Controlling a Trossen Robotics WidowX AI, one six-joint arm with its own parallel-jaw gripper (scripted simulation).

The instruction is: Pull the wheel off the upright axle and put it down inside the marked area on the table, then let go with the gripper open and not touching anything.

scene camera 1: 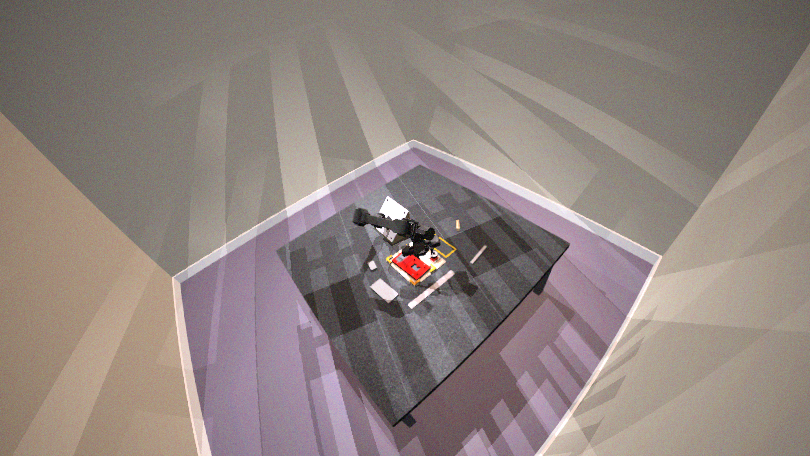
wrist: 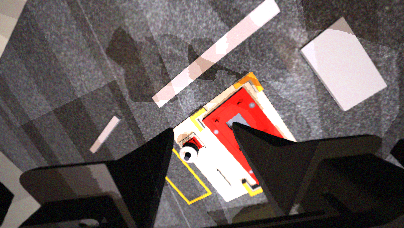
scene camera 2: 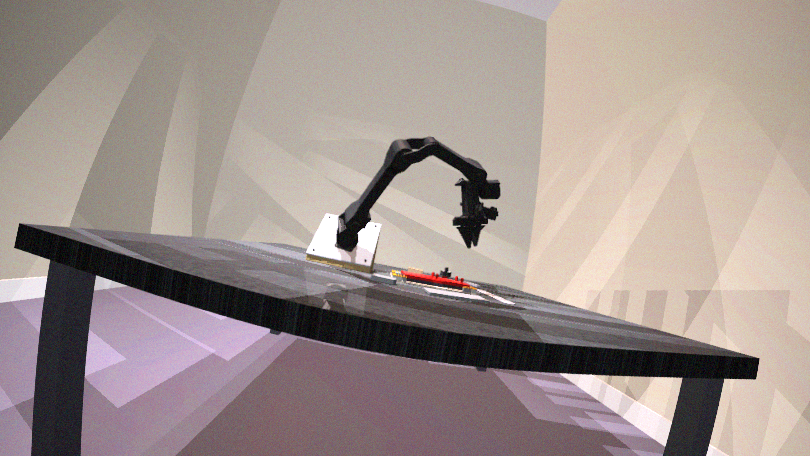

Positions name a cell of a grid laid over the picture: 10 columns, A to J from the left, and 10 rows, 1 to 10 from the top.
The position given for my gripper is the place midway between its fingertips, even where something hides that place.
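Observation:
My gripper (scene camera 2: F6) (wrist: F6) is open and holds nothing; it is visible in scene camera 2 and in the wrist view.

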